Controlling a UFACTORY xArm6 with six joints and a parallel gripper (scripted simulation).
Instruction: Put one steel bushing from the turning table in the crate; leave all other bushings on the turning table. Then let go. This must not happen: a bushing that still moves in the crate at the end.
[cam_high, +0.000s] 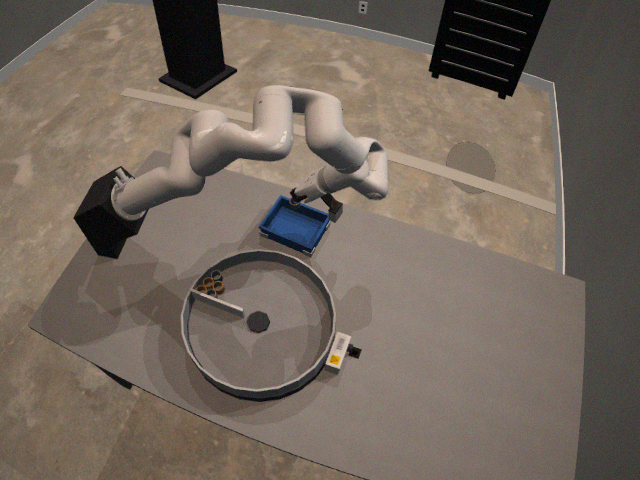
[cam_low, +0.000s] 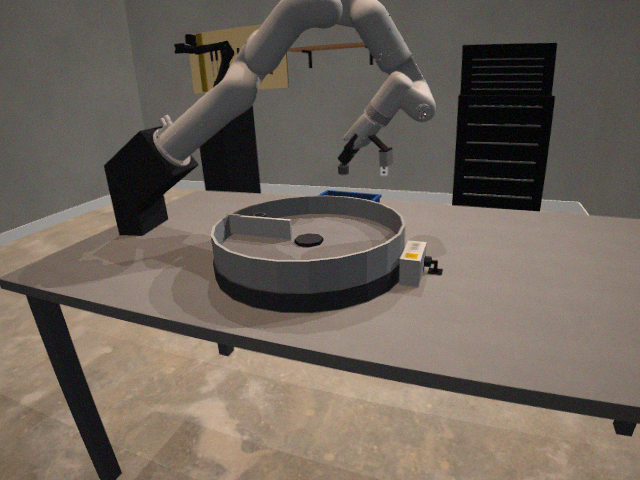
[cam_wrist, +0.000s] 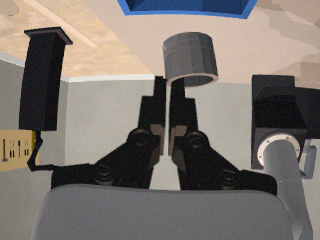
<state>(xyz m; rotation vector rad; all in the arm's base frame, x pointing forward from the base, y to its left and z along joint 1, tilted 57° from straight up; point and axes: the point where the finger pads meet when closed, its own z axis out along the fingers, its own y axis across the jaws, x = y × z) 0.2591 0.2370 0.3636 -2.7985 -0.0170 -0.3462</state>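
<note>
The blue crate lies 15 cm below my hand and 1 cm to the right of it. Also, from my hand: round turning table: 35 cm to the right, 13 cm ahead, 12 cm below.
</note>
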